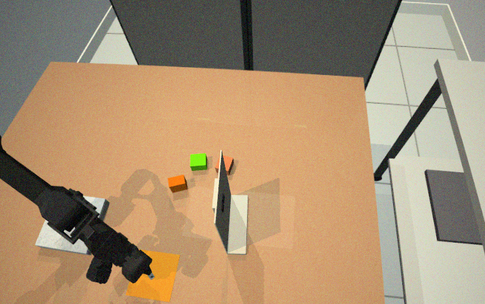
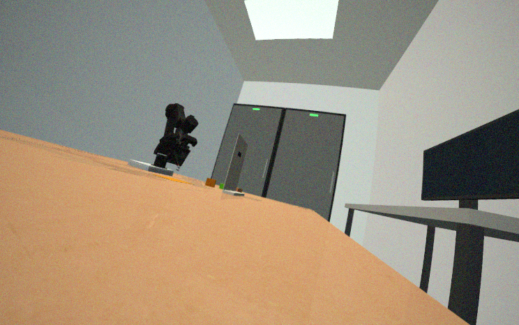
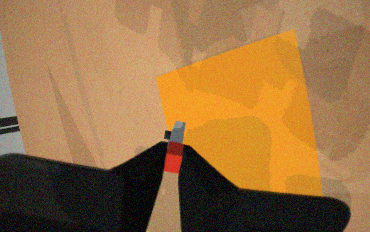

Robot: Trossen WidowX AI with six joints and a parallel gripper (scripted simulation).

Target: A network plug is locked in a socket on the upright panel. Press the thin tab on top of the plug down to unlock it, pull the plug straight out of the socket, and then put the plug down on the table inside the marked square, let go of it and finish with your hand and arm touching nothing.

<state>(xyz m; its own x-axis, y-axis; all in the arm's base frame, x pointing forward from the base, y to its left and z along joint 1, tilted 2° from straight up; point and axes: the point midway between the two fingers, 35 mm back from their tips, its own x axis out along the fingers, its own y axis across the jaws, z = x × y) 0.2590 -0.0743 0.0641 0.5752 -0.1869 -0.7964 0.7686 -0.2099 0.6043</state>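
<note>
Right now the orange marked square is 10 mm behind my gripper tip and 60 mm below it. The rest, counted from my gripper tip: upright panel: 150 mm ahead, 190 mm to the left, 60 mm above; then network plug: right at my gripper tip.
</note>
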